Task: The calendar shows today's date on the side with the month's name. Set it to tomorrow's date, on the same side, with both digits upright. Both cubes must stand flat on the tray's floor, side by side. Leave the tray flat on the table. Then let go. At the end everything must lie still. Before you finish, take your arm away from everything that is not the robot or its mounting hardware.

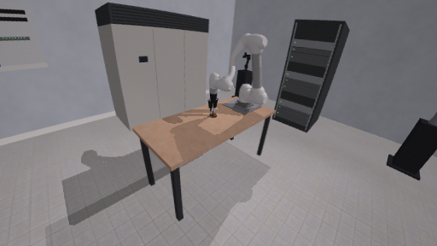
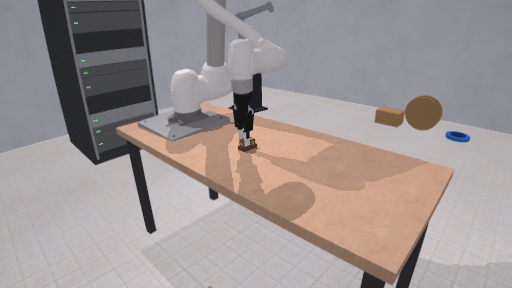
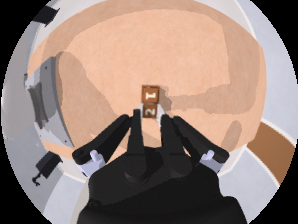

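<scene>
The small brown wooden tray is 5 cm below my hand and 2 cm to the left of it.
</scene>
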